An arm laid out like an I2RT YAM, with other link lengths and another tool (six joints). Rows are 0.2 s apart.
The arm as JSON. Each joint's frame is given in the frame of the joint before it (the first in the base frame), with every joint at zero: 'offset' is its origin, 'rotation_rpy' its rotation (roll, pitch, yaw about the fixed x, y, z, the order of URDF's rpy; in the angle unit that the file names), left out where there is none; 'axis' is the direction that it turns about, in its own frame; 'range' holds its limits. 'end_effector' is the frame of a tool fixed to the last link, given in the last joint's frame.
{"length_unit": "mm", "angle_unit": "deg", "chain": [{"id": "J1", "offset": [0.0, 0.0, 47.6], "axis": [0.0, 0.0, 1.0], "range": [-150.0, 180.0]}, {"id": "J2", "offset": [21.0, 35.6, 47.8], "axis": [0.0, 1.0, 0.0], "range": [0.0, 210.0]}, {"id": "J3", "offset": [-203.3, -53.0, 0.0], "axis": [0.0, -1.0, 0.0], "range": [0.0, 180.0]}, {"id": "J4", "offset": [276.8, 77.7, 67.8], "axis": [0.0, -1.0, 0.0], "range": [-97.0, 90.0]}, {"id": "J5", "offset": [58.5, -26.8, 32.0], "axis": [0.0, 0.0, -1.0], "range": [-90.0, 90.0]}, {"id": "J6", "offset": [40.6, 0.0, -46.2], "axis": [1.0, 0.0, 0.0], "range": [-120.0, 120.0]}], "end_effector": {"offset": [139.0, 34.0, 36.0], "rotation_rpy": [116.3, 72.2, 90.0]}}
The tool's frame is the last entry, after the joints.
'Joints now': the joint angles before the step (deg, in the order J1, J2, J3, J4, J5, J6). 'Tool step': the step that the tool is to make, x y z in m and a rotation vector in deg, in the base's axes. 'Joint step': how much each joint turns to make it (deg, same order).
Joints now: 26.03 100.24 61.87 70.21 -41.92 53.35
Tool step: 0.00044 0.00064 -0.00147 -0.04 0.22 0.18
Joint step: 0.03 0.29 0.08 0.11 -0.09 0.17
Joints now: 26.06 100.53 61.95 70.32 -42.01 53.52
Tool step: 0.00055 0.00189 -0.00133 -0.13 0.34 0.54
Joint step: 0.10 0.53 0.46 -0.05 -0.36 0.35
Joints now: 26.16 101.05 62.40 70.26 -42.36 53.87
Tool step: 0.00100 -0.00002 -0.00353 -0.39 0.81 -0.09
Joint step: -0.05 -0.22 -0.51 -0.62 0.04 -0.02
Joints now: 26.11 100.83 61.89 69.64 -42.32 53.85
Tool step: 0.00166 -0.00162 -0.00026 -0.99 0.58 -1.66
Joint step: -0.09 -1.92 -1.12 -2.94 1.05 -1.78
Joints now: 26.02 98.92 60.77 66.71 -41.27 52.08
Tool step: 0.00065 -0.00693 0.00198 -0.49 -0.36 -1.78
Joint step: -0.71 -2.14 -1.54 -1.38 0.66 -1.37
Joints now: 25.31 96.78 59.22 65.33 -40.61 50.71
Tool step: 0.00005 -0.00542 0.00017 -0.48 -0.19 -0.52
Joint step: -0.79 -1.23 -0.99 -0.56 -0.48 -0.44
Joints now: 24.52 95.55 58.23 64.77 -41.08 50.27
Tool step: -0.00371 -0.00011 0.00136 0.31 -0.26 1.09
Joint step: -0.02 -0.01 -0.15 1.09 -0.90 0.90
